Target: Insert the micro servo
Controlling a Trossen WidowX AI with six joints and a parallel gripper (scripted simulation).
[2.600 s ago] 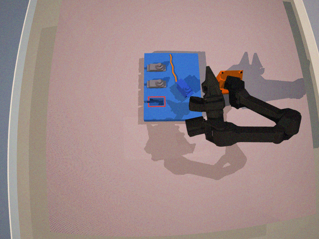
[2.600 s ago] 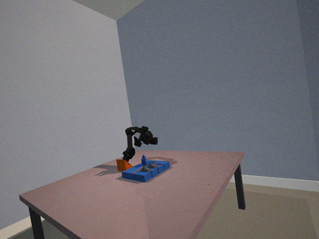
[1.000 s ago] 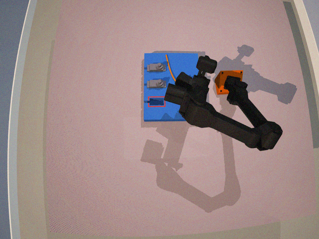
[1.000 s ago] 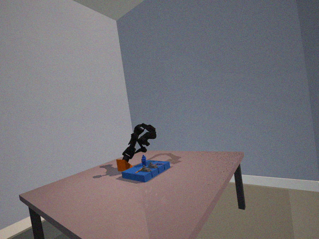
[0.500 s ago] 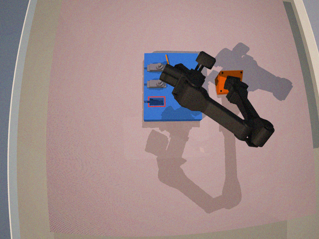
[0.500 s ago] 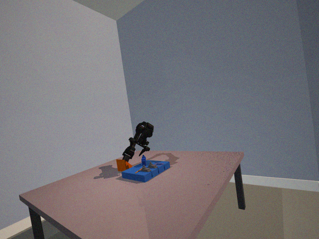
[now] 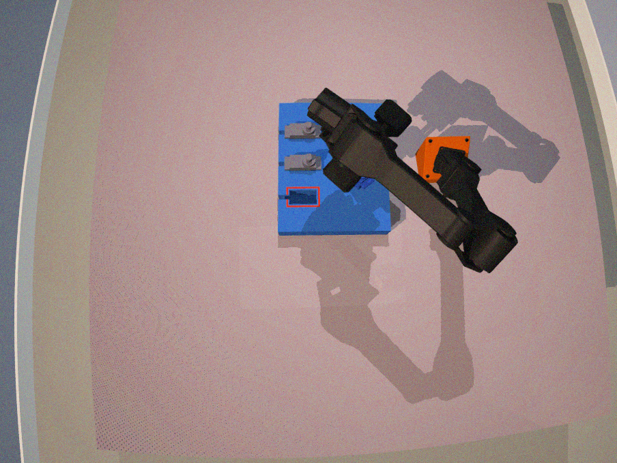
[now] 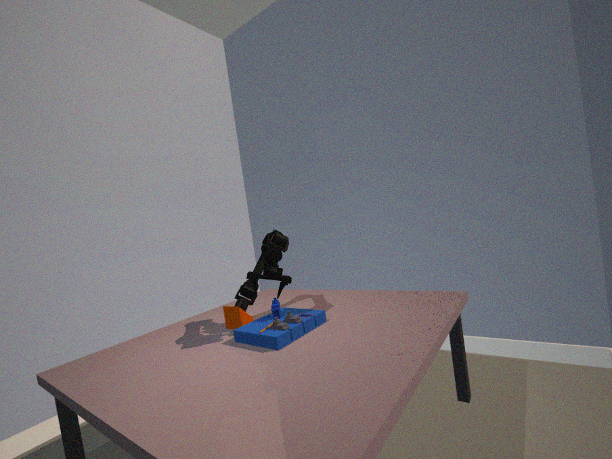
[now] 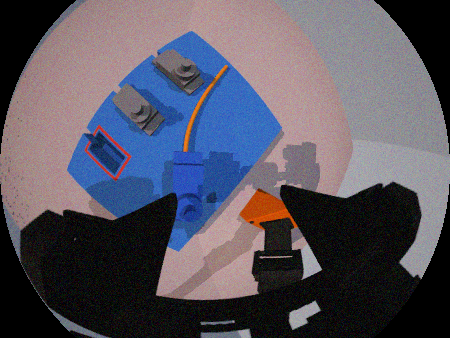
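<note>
The deck is 110 mm below my gripper tip and 20 mm ahead of it.
</note>
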